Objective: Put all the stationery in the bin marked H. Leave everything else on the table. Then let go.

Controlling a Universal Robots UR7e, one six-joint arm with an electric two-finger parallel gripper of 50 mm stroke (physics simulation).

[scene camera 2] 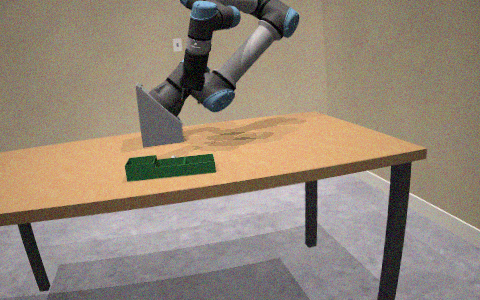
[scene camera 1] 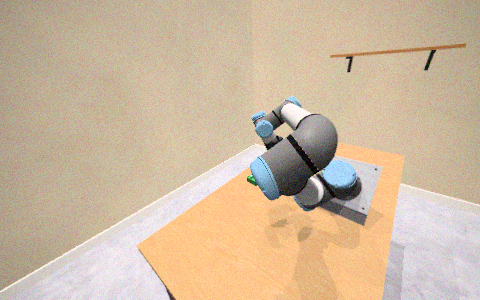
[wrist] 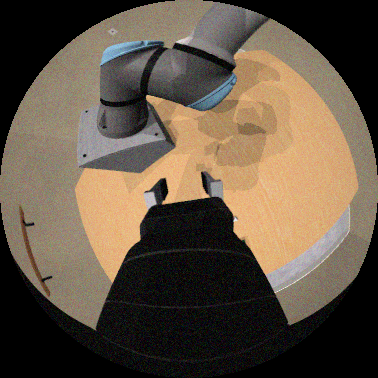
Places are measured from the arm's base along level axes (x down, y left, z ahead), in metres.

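Pixels of known places: gripper, fingertip midpoint: [scene camera 2: 191,100] [wrist: 183,181]; arm's base at its link origin: [scene camera 2: 162,104] [wrist: 121,119].
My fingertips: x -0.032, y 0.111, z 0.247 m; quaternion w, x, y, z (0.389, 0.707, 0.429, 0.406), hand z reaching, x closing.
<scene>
For each thing: its top centre in the pictures, then the offset to it from my fingertips. "pt": a spot on its surface instead. Level surfaces: height alone.
- green container at its top centre: [scene camera 2: 169,157] [scene camera 1: 263,169] dz +0.230, dx +0.127, dy -0.083 m
- tiny white thing at its top centre: [scene camera 2: 173,156] dz +0.096, dx +0.162, dy -0.076 m
- small white bit at a spot on its surface: [wrist: 235,219] pt dz +0.122, dx +0.160, dy +0.039 m
- wooden table at its surface level: dx +0.173 m
A green container [scene camera 1: 251,179] [scene camera 2: 170,170] with divided compartments stands near the table's edge in scene camera 2. The arm mostly hides it in scene camera 1, and a sliver shows beside the gripper's body in the wrist view. Its letters cannot be read, so I cannot tell which bin is H. A tiny white thing [scene camera 2: 174,157] shows just over the container's back wall; what it is I cannot tell. A small white bit [wrist: 235,219] shows beside the gripper's body. No stationery can be made out. My gripper [wrist: 183,181] is open and empty, high above the table.
The wooden table [scene camera 1: 200,240] [scene camera 2: 350,135] [wrist: 310,175] carries the arm's grey wedge-shaped base mount [scene camera 2: 160,125] [wrist: 145,155]. The arm's shadows fall on the tabletop. A wooden rail [scene camera 1: 400,51] is fixed to the wall, away from the table.
</scene>
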